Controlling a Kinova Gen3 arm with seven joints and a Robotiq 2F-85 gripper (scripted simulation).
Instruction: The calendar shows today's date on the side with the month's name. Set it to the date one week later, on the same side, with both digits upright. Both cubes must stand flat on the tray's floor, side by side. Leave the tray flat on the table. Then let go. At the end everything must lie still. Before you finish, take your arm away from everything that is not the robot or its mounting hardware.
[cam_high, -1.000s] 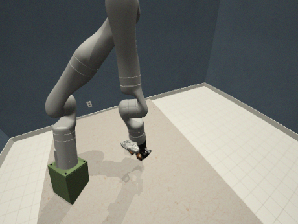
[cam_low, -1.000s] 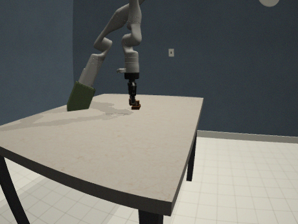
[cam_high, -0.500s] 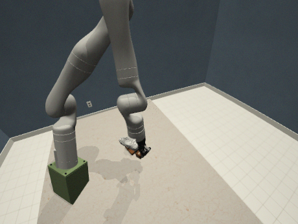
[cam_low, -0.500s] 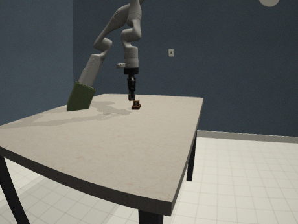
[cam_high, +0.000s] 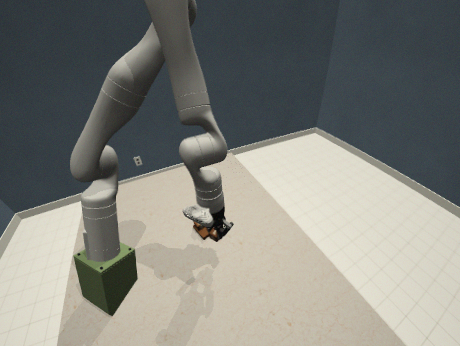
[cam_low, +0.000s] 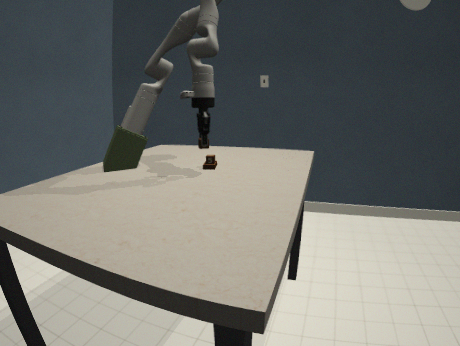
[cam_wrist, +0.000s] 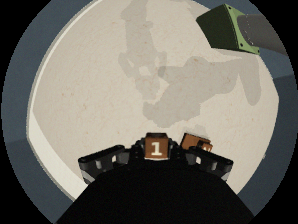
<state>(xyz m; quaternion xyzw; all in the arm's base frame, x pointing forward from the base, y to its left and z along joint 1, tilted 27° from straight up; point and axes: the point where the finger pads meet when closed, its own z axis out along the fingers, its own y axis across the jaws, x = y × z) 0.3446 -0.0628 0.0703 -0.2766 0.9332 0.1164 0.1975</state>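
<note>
My gripper is now 3 cm past the brown calendar tray, 11 cm to the right of it and 11 cm above it. Also, from my hand: brown digit cube (1 cm below).
</note>
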